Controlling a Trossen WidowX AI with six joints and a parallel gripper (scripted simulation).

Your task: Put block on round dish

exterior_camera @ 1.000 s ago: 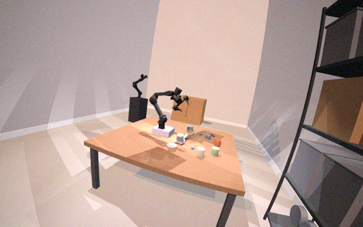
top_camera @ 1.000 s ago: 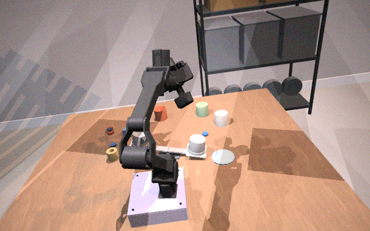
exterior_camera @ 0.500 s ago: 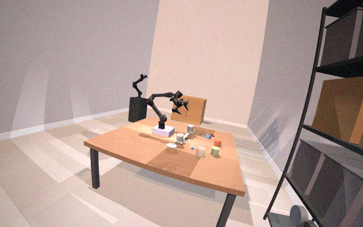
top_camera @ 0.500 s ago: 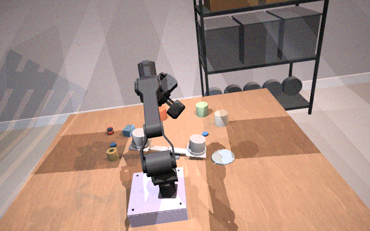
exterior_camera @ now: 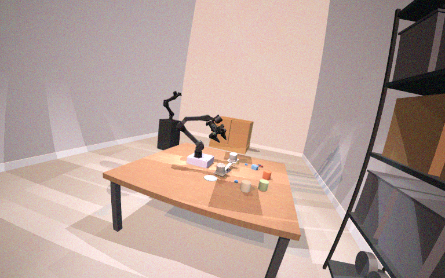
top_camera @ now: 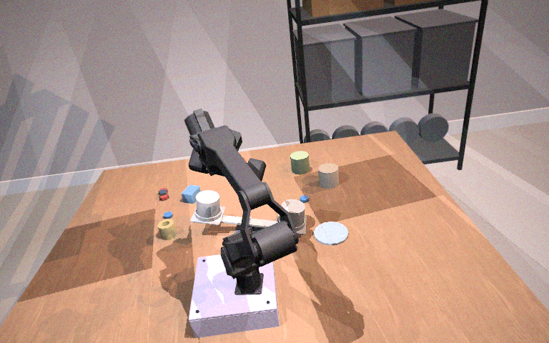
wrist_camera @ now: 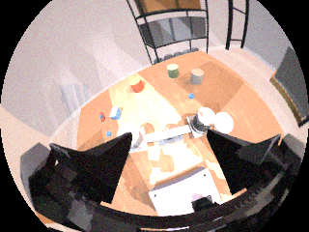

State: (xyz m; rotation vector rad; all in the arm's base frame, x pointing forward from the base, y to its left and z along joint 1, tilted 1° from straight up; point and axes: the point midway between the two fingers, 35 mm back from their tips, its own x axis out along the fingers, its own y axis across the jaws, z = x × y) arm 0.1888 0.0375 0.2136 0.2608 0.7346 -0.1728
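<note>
Right now the teal block is 220 mm below my gripper tip, 130 mm to the right of it and 70 mm ahead of it. From my gripper tip the other things lie so: blue box: 270 mm ahead, 250 mm to the left, 240 mm below; round dish: 250 mm below, 240 mm to the right, 40 mm ahead; beige cylinder: 320 mm ahead, 230 mm to the right, 220 mm below.
</note>
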